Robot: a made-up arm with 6 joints. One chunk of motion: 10 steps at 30 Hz.
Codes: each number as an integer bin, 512 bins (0 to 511) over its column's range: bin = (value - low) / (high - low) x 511, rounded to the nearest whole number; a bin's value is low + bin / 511 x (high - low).
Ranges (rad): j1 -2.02..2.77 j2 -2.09..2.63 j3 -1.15..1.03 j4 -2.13..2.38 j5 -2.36..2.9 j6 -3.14..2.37
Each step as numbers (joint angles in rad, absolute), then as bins.
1 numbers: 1.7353 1.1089 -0.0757 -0.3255 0.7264 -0.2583
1 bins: 401 346 252 204 300 267
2 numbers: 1.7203 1.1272 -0.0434 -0.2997 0.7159 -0.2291
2 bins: 399 348 259 207 299 270
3 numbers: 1.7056 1.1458 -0.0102 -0.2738 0.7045 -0.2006
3 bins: 397 350 267 210 298 273
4 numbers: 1.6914 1.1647 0.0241 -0.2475 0.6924 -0.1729
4 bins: 396 352 275 213 297 275
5 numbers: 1.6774 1.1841 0.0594 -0.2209 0.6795 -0.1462
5 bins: 394 354 283 216 295 278
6 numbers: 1.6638 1.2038 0.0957 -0.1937 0.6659 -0.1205
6 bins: 393 357 292 219 294 280
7 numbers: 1.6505 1.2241 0.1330 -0.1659 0.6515 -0.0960
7 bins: 392 359 301 223 293 282
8 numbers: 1.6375 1.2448 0.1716 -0.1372 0.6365 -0.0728
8 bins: 390 361 310 226 291 284
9 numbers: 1.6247 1.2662 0.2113 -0.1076 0.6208 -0.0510
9 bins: 389 363 319 229 290 286
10 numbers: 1.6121 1.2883 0.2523 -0.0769 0.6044 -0.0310
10 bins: 387 366 329 233 288 288
